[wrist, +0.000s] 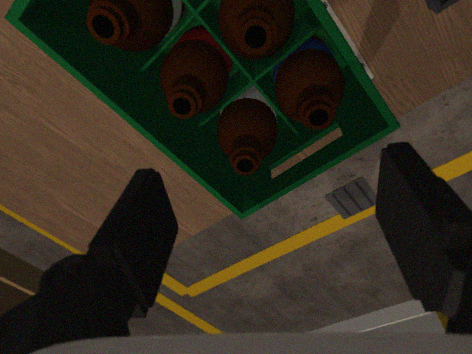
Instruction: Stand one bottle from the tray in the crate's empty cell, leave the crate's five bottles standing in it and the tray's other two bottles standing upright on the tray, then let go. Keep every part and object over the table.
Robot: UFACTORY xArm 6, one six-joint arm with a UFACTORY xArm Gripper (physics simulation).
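Frame: origin at the arm's base, x back, y up, z left, level; millimetres.
Where they show: gripper, between the fingertips: (267, 189).
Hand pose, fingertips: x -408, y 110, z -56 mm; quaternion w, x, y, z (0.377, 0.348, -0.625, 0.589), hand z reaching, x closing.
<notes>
Things, the pixels of their centre, and the offset from my fingertips. "*": a spot on its surface instead. Level surfaces: height alone.
- green crate, a spot on its surface: (369, 89) * dx -74, dy -163, dz +54 mm
- wooden table top, height of its surface: dy -338 mm
- thin pale strip, a spot on its surface: (352, 42) * dx -86, dy -309, dz +70 mm
My gripper (267, 189) is open and empty, its two fingers wide apart at the left and right in the lower half of the view. The green crate (369, 89) stands beyond the fingertips, cut off by the top edge. Brown bottles stand upright in its cells, mouths toward the camera: one (246, 131) at the near corner, one with a blue label (310, 82) to its right, one with a red label (194, 75) to its left, one (257, 25) at upper middle and one (137, 22) at upper left. No bottle is between the fingers. The tray cannot be made out.
The wooden table top (95, 140) shows left of the crate and at the upper right. Its edge runs close to the crate's near corner, with grey floor and yellow lines (280, 247) beyond. A thin pale strip (352, 42) runs along the crate's right side. A dark object shows at the top right.
</notes>
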